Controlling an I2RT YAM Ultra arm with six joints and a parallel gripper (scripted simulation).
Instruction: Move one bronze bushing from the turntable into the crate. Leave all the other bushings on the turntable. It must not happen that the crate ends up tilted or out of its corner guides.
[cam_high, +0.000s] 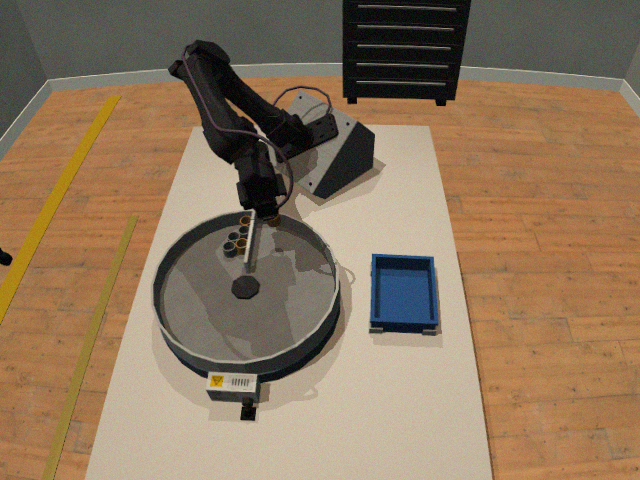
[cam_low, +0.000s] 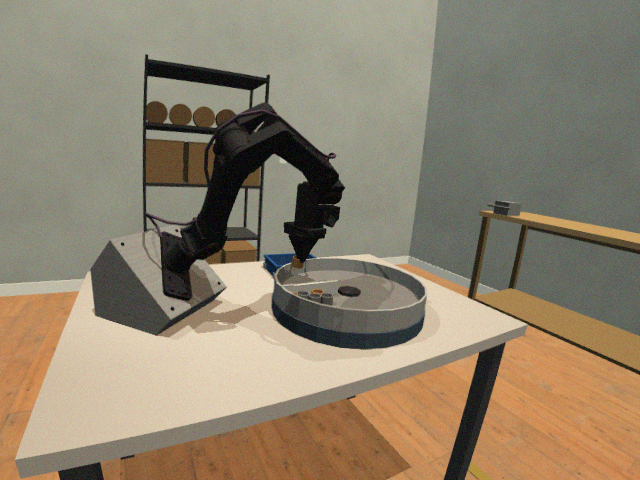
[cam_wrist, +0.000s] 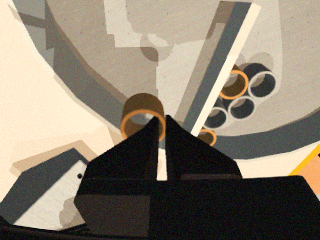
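Now: the blue crate 27 cm to the left of my hand, 20 cm ahead of it and 12 cm below it. Also, from my hand: grey turntable: 12 cm ahead, 10 cm below, 8 cm to the right.
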